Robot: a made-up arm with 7 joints. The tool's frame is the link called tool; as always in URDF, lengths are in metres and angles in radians.
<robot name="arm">
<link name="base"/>
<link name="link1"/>
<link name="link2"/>
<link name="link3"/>
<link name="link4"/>
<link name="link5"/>
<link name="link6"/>
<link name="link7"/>
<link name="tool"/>
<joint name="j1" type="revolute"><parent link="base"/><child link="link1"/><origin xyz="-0.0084 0.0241 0.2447" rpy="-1.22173 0 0"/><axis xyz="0 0 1"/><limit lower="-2.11" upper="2.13" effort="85" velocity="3.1"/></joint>
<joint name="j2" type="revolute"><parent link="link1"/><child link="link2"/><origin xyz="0.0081 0.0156 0.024" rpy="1.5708 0 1.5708"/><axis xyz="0 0 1"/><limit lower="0.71" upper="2.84" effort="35" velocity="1.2"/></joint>
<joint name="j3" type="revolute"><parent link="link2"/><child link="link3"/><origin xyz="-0.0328 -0.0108 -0.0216" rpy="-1.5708 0 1.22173"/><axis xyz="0 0 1"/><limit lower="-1.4" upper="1.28" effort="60" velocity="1.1"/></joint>
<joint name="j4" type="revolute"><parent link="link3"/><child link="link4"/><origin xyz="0.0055 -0.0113 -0.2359" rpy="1.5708 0 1.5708"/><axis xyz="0 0 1"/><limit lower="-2.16" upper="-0.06" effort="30" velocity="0.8"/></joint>
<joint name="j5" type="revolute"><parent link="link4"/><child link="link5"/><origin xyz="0.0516 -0.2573 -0.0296" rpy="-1.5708 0 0"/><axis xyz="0 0 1"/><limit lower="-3.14" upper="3.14" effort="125" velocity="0.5"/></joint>
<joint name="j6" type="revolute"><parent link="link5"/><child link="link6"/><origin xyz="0.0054 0.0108 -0.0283" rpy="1.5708 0 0"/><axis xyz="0 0 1"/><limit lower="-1.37" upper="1.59" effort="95" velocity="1"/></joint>
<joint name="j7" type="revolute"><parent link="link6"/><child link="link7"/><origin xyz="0.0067 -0.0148 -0.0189" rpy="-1.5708 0 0"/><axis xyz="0 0 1"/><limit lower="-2.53" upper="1.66" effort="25" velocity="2"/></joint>
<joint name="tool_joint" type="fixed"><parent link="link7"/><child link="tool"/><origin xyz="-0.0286 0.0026 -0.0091" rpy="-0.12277 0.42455 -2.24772"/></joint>
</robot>
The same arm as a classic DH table. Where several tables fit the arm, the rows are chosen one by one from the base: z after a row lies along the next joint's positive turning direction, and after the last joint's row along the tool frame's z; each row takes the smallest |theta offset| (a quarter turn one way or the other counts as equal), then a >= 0, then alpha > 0; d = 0 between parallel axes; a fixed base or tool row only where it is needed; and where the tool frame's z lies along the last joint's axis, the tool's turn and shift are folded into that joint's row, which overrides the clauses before.
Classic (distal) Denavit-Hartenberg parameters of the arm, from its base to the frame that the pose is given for. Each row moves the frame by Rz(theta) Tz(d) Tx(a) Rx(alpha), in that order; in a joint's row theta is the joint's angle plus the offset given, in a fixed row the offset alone. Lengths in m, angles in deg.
base (fixed): a -0.0084, alpha -70, d 0.2359, theta0 0
j1: a 0.0156, alpha 90, d 0.0496, theta0 90
j2: a -0.0214, alpha -90, d -0.0135, theta0 70
j3: a 0.0113, alpha -90, d -0.2088, theta0 -90
j4: a -0.0516, alpha 90, d -0.0241, theta0 0
j5: a -0.0054, alpha -90, d -0.2856, theta0 0
j6: a -0.0067, alpha 90, d -0.0297, theta0 0
j7: a 0.0275, alpha -25.26, d -0.0416, theta0 -22.11
tool (fixed): a 0, alpha 0, d 0.0196, theta0 74.84
Joint limits (deg, base to tool): -120.89..122.04 40.68..162.72 -80.21..73.34 -123.76..-3.44 -179.91..179.91 -78.5..91.1 -144.96..95.11

